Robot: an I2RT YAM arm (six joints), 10 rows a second.
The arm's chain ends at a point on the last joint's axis. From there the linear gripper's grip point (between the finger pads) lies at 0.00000 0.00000 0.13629 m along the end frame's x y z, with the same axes.
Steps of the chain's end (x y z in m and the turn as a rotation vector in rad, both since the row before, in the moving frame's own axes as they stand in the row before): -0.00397, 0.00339, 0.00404, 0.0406, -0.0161, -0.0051; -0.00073, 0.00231, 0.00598, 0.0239, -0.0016, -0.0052; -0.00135, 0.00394, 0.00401, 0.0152, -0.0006, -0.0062; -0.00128, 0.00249, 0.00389, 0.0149, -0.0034, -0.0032; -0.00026, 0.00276, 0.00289, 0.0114, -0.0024, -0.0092
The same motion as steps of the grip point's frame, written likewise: -0.00618, -0.00214, 0.00391, 0.0406, -0.0161, -0.0051; -0.00096, -0.00095, 0.00594, 0.0239, -0.0016, -0.0052; -0.00144, 0.00187, 0.00399, 0.0152, -0.0006, -0.0062; -0.00175, 0.00046, 0.00387, 0.0149, -0.0034, -0.0032; -0.00059, 0.00121, 0.00288, 0.0114, -0.0024, -0.0092
